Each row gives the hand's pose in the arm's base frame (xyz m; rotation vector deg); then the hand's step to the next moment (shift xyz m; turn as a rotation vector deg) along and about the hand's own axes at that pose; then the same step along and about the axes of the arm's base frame.
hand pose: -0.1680 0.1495 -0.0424 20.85 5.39 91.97
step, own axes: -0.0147 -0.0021 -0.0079 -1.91 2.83 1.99
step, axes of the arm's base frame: 0.0001 -0.0130 -0.0106 -2.09 -2.41 2.34
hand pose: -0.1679 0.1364 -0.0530 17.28 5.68 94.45
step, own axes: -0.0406 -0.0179 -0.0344 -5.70 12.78 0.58
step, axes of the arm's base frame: 0.0114 -0.0343 -0.0429 -11.77 -7.03 2.88
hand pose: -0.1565 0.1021 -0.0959 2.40 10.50 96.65
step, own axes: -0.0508 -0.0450 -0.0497 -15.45 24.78 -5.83
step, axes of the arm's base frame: 0.0439 -0.0499 -0.0515 -23.20 -18.64 -0.92
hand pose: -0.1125 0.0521 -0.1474 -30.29 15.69 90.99
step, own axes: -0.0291 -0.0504 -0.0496 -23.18 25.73 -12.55
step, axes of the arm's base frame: 0.0585 -0.0443 -0.0215 -22.89 -28.70 -3.07
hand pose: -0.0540 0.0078 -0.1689 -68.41 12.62 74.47
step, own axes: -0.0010 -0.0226 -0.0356 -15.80 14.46 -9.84
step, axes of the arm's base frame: 0.0348 -0.0236 -0.0025 -12.49 -19.97 -0.96
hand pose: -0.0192 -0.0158 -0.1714 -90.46 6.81 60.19
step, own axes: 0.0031 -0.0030 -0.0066 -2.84 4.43 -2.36
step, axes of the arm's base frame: 0.0072 -0.0031 -0.0004 -3.00 -4.66 -1.58
